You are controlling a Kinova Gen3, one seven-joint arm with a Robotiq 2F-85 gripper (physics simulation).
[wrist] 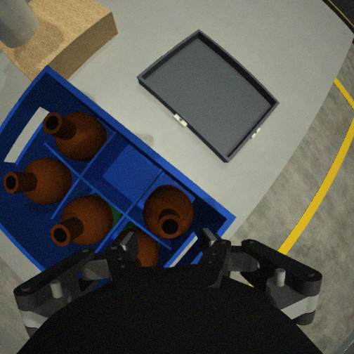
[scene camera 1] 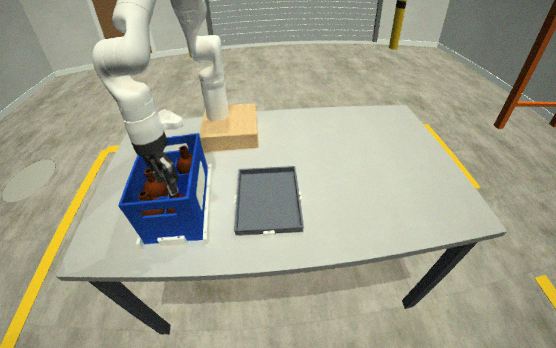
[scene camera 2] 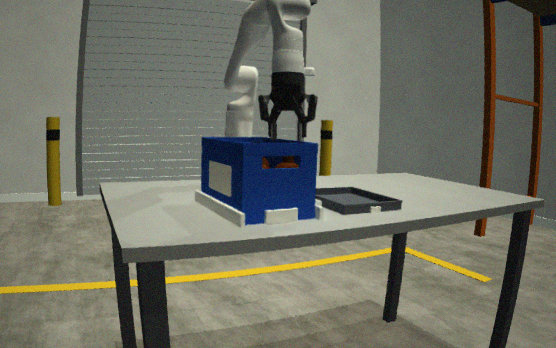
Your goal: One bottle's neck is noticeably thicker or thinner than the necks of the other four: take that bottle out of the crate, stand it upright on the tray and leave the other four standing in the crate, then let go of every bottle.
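Places are measured from the arm's base along level axes (x back, y right, z up), in centimetres.
Pixels of known places: gripper, fingertip midpoint: (scene camera 1: 167,187) (scene camera 2: 287,140); arm's base, origin of the base link: (scene camera 1: 217,115).
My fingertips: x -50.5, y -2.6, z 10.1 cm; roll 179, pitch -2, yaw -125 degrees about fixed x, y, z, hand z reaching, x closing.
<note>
Ahead of a thing's pixels: the offset from my fingertips to its top centre. "spot": to the spot under its first point. Level surfaces: height alone.
The blue crate @[dx +8.5, dy +5.6, dz -0.5 cm] (scene camera 1: 182,225) (scene camera 2: 280,192) (wrist: 145,149) holds five brown bottles. In the wrist view, one bottle (wrist: 84,137) stands at the base end on the tray side, another (wrist: 49,181) beside it, a third (wrist: 92,217) in the middle of the far row, and a fourth (wrist: 162,202) at the tray-side front. The fifth bottle (wrist: 145,248) is partly hidden by a finger, its neck out of sight. I cannot tell which neck differs. My gripper (scene camera 1: 169,181) (scene camera 2: 288,137) (wrist: 168,239) is open and empty, pointing down at the crate's front part. The dark grey tray (scene camera 1: 269,200) (scene camera 2: 345,194) (wrist: 210,95) is empty.
One crate compartment (wrist: 127,172) between two tray-side bottles is empty. White strips @[spot: dx -5.9, dy +2.2, dz -16.0 cm] (scene camera 1: 171,241) (scene camera 2: 281,216) edge the crate's foot. The wooden block (scene camera 1: 232,135) (wrist: 75,30) under the arm's base stands behind the crate. The grey table @[dz -18.0 cm] (scene camera 1: 360,175) (scene camera 2: 170,220) carries them all.
</note>
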